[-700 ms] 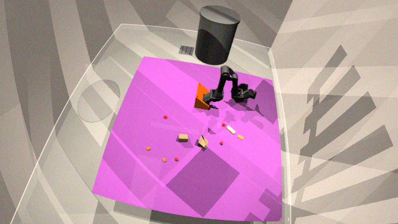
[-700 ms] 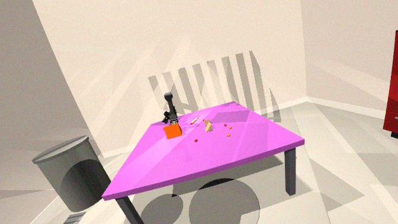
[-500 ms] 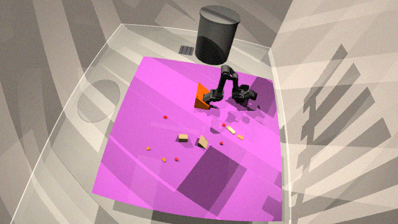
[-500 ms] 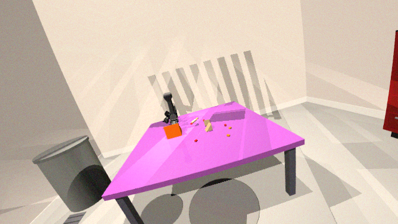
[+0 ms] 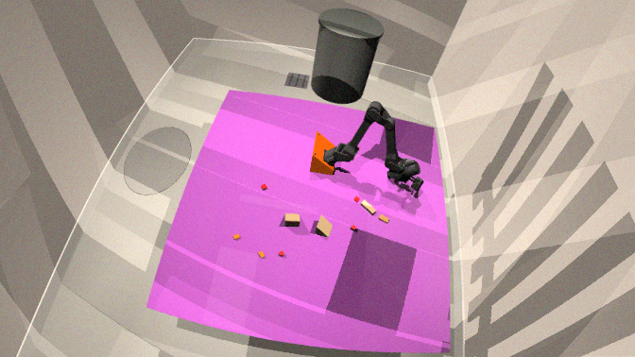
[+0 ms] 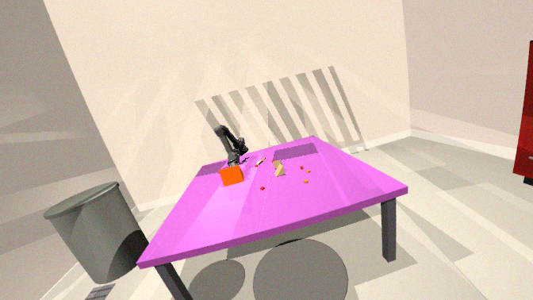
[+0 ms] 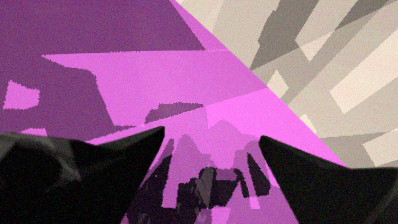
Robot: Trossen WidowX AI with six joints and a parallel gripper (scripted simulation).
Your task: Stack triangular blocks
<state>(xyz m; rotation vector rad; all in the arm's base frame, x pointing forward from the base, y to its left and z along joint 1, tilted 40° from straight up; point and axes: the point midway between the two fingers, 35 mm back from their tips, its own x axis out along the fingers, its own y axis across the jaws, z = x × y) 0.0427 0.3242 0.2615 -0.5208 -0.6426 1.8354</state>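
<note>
Right now the triangular block is 29 cm ahead of my gripper tip, 57 cm to the right of it and 2 cm below it. From my gripper tip the other things lie so: cream bar: 18 cm ahead, 23 cm to the right, 3 cm below; short tan stick: 23 cm ahead, 16 cm to the right, 3 cm below.
</note>
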